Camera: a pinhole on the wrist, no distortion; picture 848 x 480 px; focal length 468.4 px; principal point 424.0 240.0 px. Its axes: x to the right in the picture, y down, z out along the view. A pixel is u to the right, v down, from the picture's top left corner.
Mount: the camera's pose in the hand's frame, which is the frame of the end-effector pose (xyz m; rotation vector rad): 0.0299 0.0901 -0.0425 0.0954 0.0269 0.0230
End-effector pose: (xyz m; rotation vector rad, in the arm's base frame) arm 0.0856 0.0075 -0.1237 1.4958 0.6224 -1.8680
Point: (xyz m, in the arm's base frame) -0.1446 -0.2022 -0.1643
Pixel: 518 118
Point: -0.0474 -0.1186 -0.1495
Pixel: 485 63
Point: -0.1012 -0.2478 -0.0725
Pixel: 404 214
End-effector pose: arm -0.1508 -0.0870 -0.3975 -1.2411 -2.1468 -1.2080
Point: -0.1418 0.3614 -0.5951
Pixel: 465 220
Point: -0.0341 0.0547 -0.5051
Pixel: 221 267
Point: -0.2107 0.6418 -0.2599
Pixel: 803 361
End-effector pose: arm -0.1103 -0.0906 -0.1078 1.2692 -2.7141 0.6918
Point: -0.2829 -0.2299 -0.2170
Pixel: 816 277
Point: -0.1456 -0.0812 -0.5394
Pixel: 277 405
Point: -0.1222 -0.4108 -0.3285
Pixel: 588 67
